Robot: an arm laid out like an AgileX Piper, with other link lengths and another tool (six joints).
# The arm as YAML. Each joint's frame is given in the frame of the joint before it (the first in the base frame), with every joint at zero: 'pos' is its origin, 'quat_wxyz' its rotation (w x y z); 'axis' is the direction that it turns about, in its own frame. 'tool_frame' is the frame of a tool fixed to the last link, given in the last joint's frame.
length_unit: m
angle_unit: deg
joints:
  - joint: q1
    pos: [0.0, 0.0, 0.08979]
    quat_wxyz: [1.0, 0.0, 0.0, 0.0]
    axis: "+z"
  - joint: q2
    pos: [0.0, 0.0, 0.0]
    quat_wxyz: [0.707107, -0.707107, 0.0, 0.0]
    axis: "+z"
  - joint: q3
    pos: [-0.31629, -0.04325, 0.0]
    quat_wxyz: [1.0, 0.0, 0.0, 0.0]
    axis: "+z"
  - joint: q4
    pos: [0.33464, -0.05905, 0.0]
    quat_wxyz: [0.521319, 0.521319, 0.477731, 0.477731]
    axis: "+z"
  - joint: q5
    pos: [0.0, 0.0, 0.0]
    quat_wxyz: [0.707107, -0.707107, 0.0, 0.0]
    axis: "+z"
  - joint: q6
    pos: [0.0, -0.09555, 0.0]
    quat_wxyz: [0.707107, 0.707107, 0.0, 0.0]
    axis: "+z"
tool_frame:
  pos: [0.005, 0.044, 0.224]
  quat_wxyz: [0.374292, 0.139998, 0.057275, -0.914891]
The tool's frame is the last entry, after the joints.
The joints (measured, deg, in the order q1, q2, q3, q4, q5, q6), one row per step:
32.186, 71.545, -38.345, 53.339, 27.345, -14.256
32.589, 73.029, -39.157, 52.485, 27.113, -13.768
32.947, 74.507, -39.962, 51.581, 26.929, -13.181
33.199, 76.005, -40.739, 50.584, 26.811, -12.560
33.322, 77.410, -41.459, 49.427, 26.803, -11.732
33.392, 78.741, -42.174, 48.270, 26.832, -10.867
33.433, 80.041, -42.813, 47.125, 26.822, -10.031
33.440, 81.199, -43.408, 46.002, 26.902, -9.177
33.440, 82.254, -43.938, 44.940, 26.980, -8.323
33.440, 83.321, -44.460, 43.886, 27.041, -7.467
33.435, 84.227, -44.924, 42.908, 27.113, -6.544
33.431, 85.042, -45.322, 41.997, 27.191, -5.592
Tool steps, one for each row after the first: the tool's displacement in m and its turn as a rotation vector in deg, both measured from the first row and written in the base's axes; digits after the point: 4 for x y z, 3 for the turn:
0.0021, 0.0029, -0.0063, -0.821, 0.320, 0.323
0.0043, 0.0055, -0.0128, -1.644, 0.706, 0.597
0.0066, 0.0073, -0.0202, -2.549, 1.150, 0.839
0.0089, 0.0080, -0.0278, -3.482, 1.696, 0.965
0.0113, 0.0084, -0.0349, -4.366, 2.229, 1.037
0.0138, 0.0083, -0.0425, -5.274, 2.753, 1.069
0.0158, 0.0079, -0.0494, -6.112, 3.280, 1.100
0.0176, 0.0074, -0.0558, -6.886, 3.798, 1.088
0.0194, 0.0067, -0.0625, -7.665, 4.320, 1.058
0.0211, 0.0060, -0.0681, -8.315, 4.838, 0.938
0.0225, 0.0052, -0.0733, -8.896, 5.384, 0.763

